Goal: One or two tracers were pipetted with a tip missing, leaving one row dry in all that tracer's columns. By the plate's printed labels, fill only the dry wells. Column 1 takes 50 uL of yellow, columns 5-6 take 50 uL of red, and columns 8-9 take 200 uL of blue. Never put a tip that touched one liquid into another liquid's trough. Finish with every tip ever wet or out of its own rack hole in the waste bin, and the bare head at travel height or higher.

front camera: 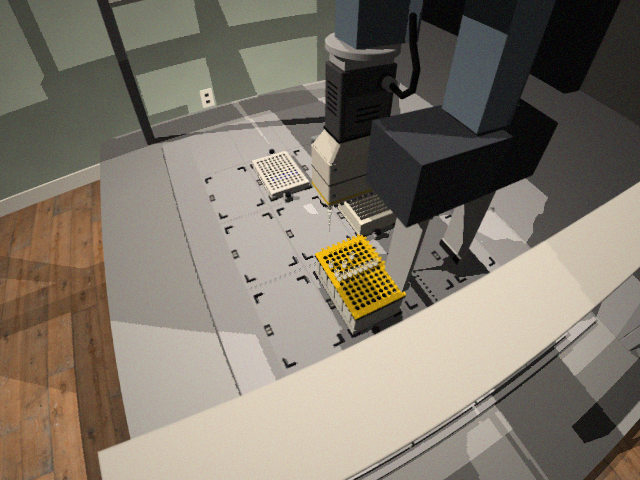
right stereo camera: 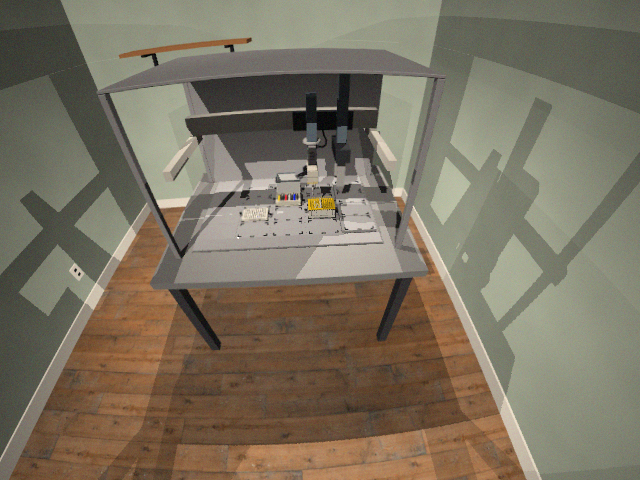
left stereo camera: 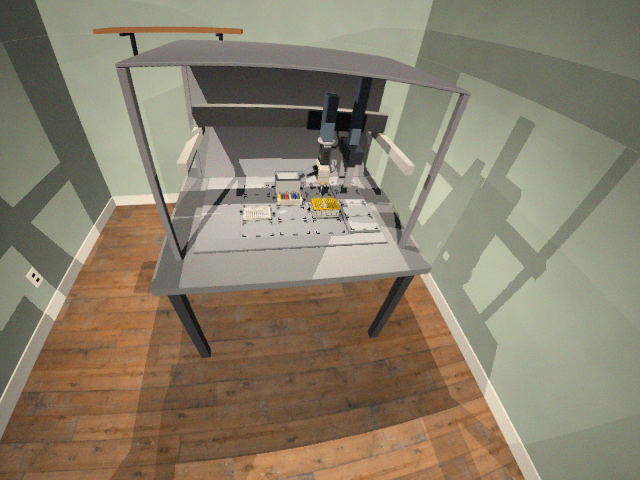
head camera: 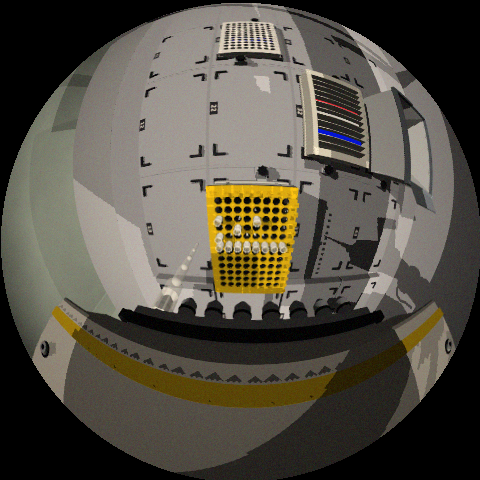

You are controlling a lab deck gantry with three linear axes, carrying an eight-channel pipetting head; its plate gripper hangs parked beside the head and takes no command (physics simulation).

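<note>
The pipetting head (front camera: 341, 167) (left stereo camera: 323, 173) (right stereo camera: 311, 174) carries one clear tip (front camera: 329, 219) (head camera: 181, 272) on its end channel; the other channels are bare. The tip hangs in the air, apart from the yellow tip rack (front camera: 379, 310) (head camera: 210, 200), which holds a full row of white tips and several single ones. The trough block (front camera: 373, 224) (head camera: 310, 120) shows red and blue strips in the head view; yellow shows in the stereo views. The white well plate (front camera: 272, 193) (head camera: 249, 52) has some blue wells; its labels are unreadable. The parked plate gripper (front camera: 431, 271) has its fingers apart, empty.
The grey waste bin (head camera: 390, 132) (left stereo camera: 287, 183) stands behind the trough block. The gripper's dark body (front camera: 439, 165) hangs beside the head. Frame posts (left stereo camera: 149, 165) (right stereo camera: 139, 170) stand at the table corners.
</note>
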